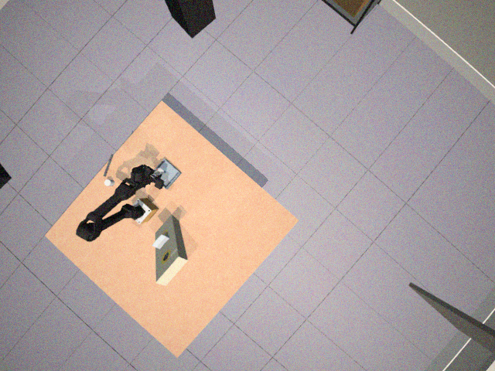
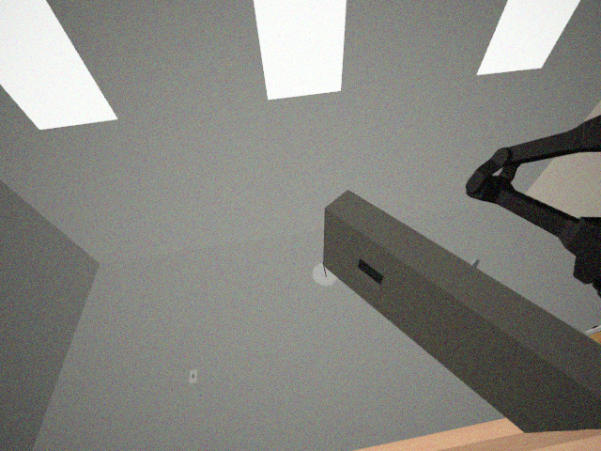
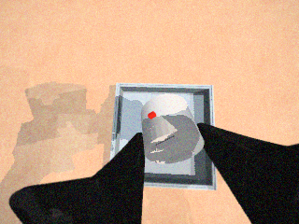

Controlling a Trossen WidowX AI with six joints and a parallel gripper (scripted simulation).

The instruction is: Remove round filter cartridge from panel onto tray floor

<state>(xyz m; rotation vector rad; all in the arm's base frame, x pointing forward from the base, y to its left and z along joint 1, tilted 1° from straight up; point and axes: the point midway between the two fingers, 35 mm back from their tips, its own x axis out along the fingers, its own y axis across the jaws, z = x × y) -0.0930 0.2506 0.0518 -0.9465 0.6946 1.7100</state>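
Now: the light blue square tray 11 cm below my gripper tip. From my gripper tip the other things lie so: round filter cartridge: right at my gripper tip.
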